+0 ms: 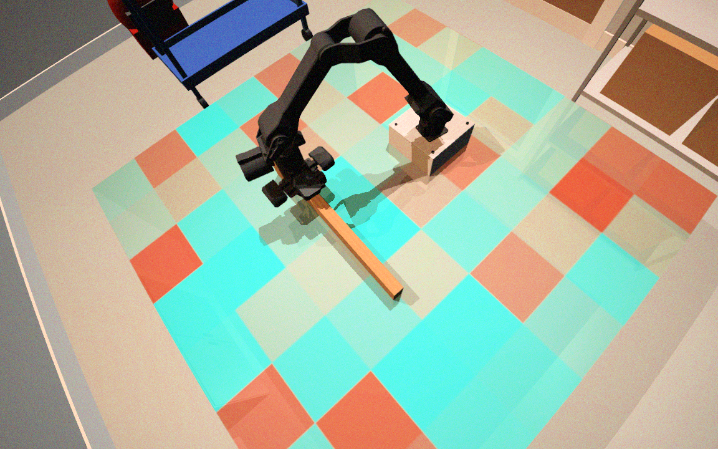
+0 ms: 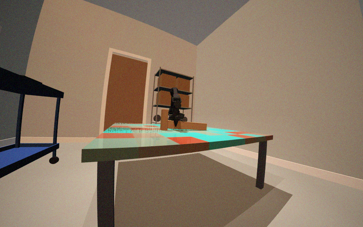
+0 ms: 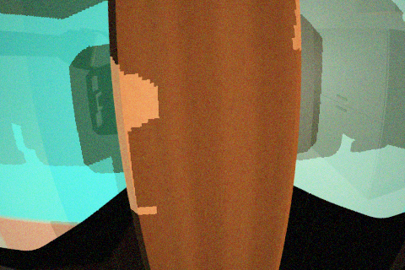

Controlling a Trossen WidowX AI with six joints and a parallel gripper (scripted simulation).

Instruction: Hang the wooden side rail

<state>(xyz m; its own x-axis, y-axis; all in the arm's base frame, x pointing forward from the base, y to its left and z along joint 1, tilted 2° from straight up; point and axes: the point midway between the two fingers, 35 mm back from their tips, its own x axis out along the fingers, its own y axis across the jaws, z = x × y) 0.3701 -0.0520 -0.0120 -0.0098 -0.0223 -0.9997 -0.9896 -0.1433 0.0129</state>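
My gripper tip is now 1 cm short of the headboard post, 10 cm to the left of it and 5 cm below it.
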